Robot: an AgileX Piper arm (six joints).
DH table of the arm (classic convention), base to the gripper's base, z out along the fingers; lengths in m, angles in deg. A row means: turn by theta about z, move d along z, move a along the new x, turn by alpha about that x. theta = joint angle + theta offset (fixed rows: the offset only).
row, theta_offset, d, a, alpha
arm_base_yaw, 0, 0.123, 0, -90
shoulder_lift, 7.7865, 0, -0.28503, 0
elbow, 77.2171, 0, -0.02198, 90
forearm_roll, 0, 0.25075, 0, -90
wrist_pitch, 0, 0, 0, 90
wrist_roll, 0, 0.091, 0, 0
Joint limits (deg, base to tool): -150..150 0..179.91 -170..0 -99.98..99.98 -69.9..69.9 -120..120
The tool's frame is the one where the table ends.
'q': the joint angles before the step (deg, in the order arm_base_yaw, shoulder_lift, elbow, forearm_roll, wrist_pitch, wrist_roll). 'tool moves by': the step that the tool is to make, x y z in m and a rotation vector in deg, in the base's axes. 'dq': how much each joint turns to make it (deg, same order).
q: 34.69, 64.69, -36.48, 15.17, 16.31, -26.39
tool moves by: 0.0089, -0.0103, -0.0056, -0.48, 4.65, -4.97
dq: -3.58, 1.38, -0.69, -1.46, 3.26, 4.17
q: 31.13, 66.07, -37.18, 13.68, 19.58, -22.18
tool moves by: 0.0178, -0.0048, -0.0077, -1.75, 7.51, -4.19
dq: -3.66, 4.78, -3.42, -0.29, 5.98, 2.67
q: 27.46, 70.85, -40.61, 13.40, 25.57, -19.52
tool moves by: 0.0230, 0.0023, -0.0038, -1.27, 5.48, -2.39
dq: -2.21, 5.95, -5.19, -0.08, 4.68, 1.49
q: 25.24, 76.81, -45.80, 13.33, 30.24, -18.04
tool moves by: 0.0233, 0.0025, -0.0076, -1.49, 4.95, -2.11
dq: -1.68, 6.15, -5.00, -0.73, 3.85, 1.82
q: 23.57, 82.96, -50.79, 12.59, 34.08, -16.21
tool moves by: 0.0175, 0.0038, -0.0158, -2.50, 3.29, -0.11
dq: -0.46, 5.63, -2.91, -1.66, 1.23, 0.75
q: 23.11, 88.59, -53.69, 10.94, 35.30, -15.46
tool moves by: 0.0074, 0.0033, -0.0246, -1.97, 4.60, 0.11
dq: 0.02, 4.98, -0.45, -0.07, 0.48, 0.02
